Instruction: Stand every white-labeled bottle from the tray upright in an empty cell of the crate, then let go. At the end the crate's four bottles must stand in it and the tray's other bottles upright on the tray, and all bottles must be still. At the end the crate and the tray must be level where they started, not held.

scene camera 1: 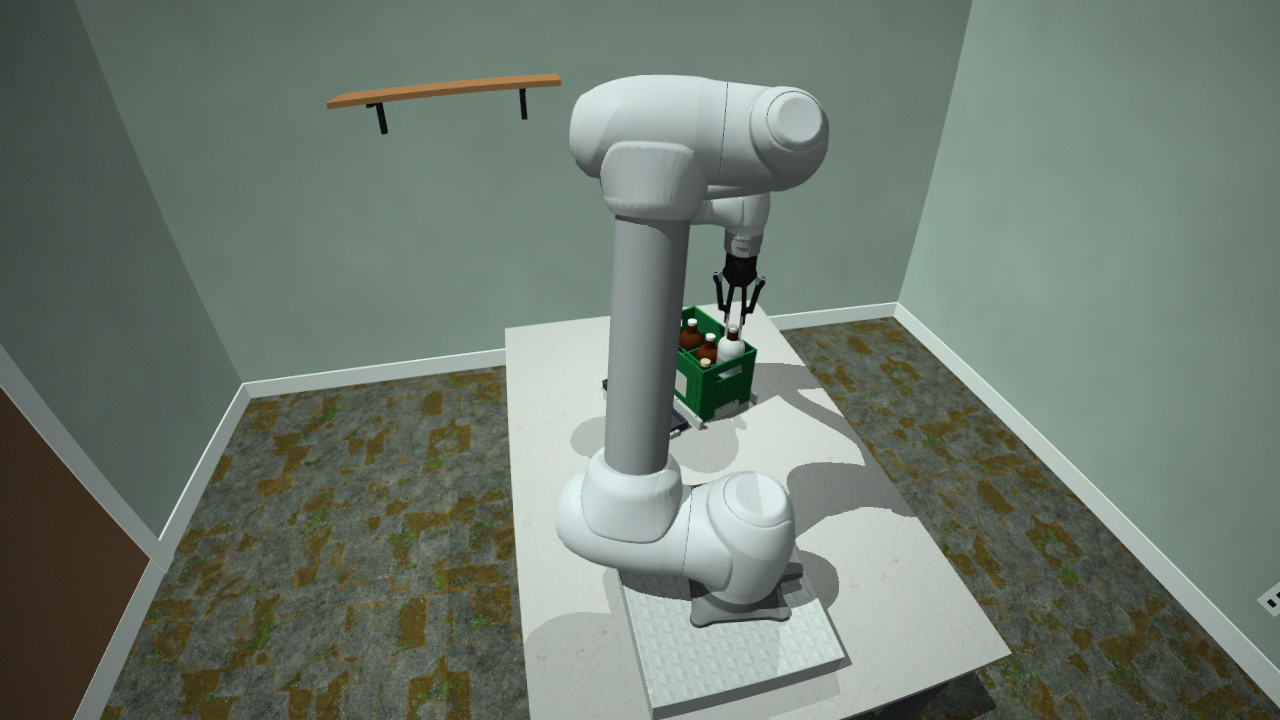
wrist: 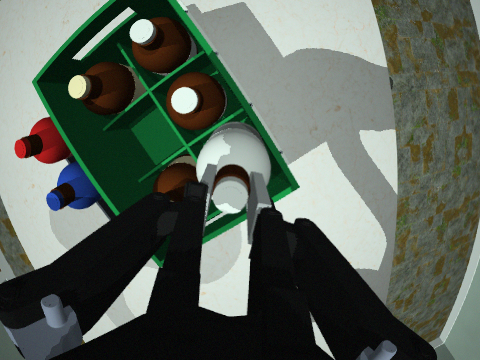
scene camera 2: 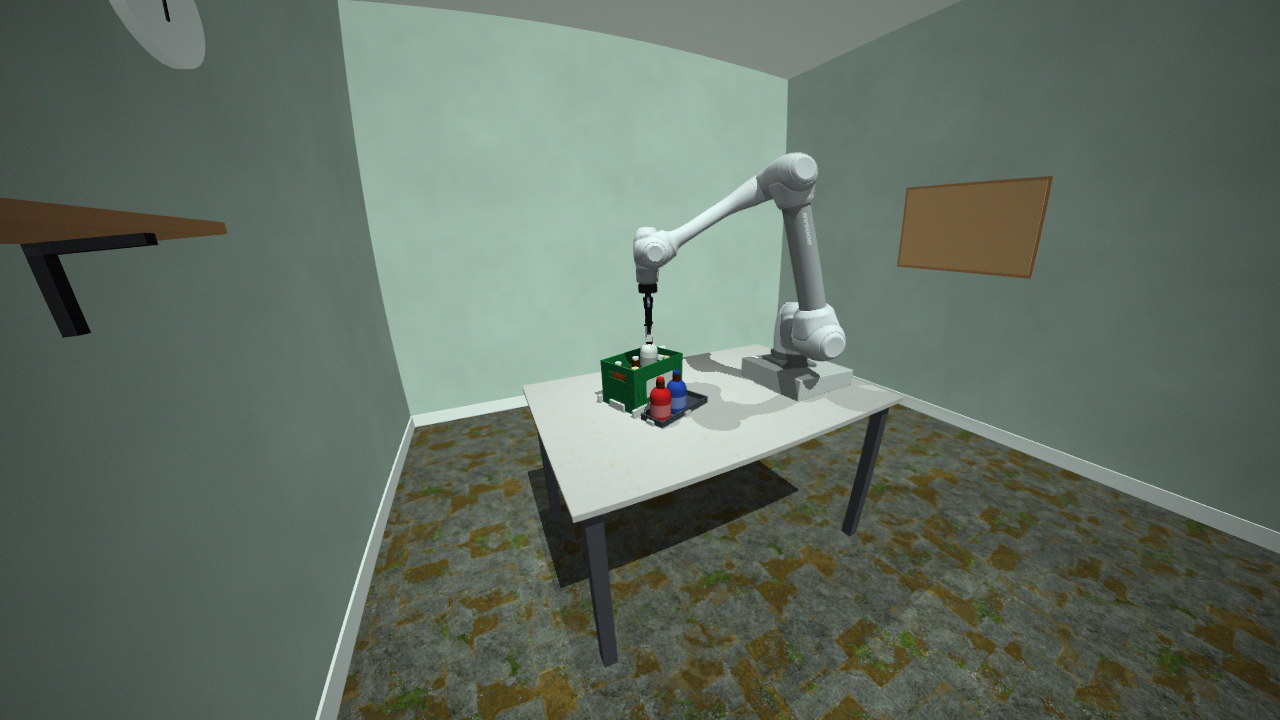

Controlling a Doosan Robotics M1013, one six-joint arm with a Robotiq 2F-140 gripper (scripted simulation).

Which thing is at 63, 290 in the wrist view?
The gripper.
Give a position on a green crate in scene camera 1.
697, 389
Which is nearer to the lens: the white-labeled bottle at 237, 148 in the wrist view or the red bottle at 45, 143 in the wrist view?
The white-labeled bottle.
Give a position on a blue bottle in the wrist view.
At 74, 189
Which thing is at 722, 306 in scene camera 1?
The gripper.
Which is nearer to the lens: the red bottle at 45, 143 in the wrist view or the green crate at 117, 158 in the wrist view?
The green crate.
